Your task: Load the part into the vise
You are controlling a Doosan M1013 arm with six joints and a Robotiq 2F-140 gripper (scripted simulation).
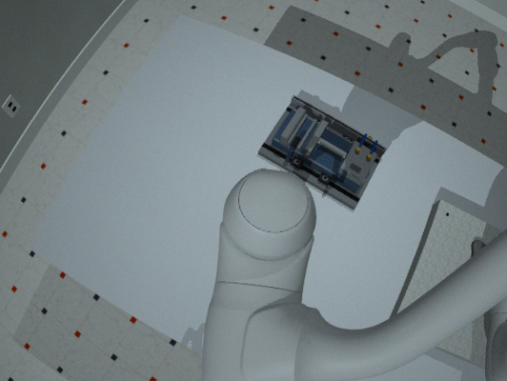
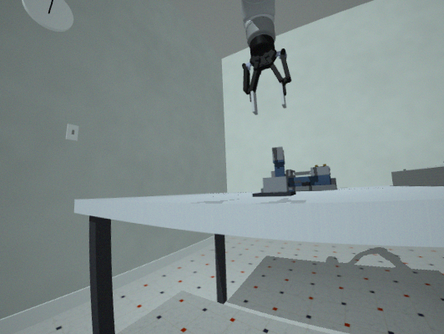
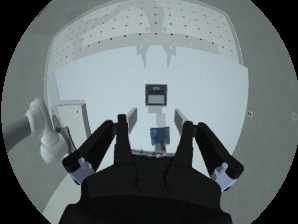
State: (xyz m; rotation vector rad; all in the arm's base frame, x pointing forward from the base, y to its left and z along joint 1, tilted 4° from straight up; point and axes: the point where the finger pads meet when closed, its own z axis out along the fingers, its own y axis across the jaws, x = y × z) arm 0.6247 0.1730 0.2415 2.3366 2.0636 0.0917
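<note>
Right now the part is 240 mm below my hand. From my hand the other things lie so: vise 370 mm to the right, 220 mm below, 60 mm behind; air cylinder 350 mm to the right, 190 mm below, 160 mm behind.
</note>
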